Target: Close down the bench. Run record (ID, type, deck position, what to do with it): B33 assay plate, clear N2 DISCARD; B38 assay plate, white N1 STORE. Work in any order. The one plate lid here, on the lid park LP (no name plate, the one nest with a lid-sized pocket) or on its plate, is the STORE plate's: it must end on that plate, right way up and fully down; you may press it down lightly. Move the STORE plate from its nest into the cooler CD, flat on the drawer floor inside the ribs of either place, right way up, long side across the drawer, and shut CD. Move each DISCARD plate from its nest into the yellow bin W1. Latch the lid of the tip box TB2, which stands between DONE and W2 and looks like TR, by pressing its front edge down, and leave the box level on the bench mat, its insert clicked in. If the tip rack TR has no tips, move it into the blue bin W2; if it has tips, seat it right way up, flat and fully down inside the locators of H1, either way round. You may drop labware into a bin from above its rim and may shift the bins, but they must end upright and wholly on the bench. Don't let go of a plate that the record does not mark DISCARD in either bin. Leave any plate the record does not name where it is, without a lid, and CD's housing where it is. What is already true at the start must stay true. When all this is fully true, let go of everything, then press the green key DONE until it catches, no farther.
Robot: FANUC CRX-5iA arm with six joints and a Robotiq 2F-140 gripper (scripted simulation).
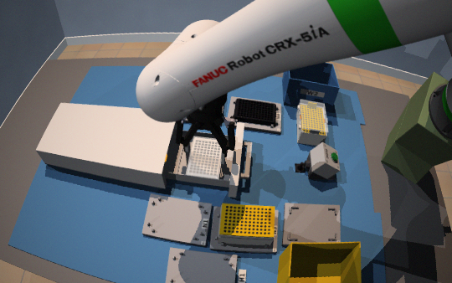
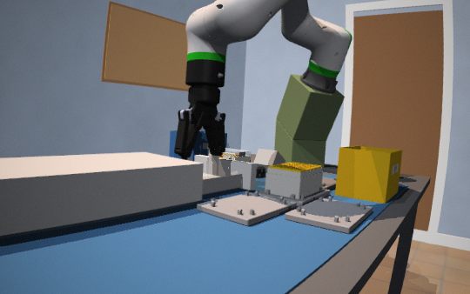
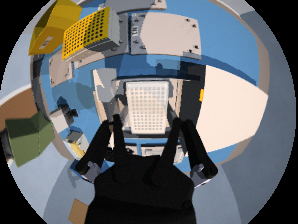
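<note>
Right now the cooler drawer is 4 cm ahead of my hand and 2 cm below it. Also, from my hand: cooler CD (17 cm ahead, 2 cm to the right, 1 cm below); then clear plate (20 cm to the right, 3 cm ahead, 2 cm below); then tip rack TR (20 cm to the left, 11 cm behind, 1 cm above).
</note>
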